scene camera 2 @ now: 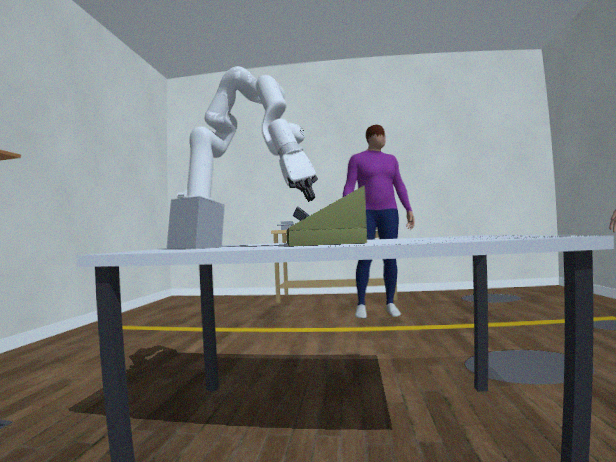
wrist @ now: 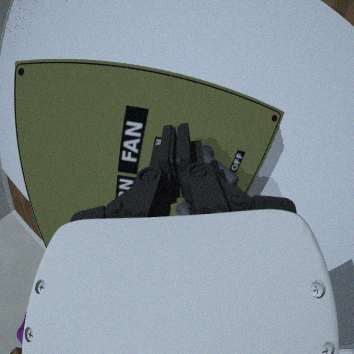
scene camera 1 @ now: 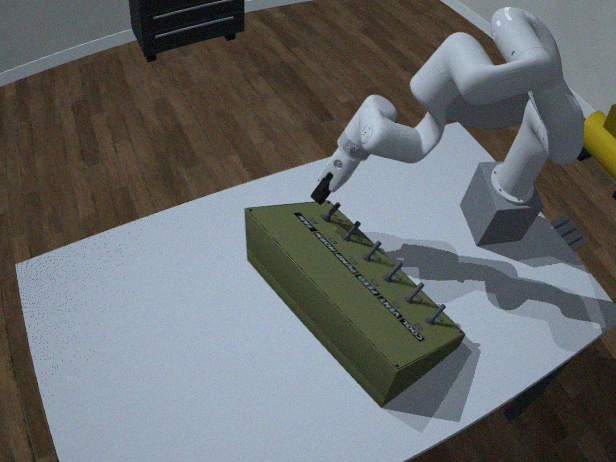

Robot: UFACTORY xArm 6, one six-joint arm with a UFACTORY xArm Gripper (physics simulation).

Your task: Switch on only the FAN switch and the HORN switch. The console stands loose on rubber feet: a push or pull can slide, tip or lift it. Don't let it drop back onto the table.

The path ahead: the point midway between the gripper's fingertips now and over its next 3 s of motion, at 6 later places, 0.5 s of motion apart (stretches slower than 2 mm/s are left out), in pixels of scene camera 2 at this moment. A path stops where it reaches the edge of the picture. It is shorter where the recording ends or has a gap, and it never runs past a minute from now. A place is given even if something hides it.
My gripper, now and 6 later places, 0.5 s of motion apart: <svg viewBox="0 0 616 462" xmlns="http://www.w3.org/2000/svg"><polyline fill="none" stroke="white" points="311,199 303,199 293,209 296,218 307,218 302,205 292,202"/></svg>
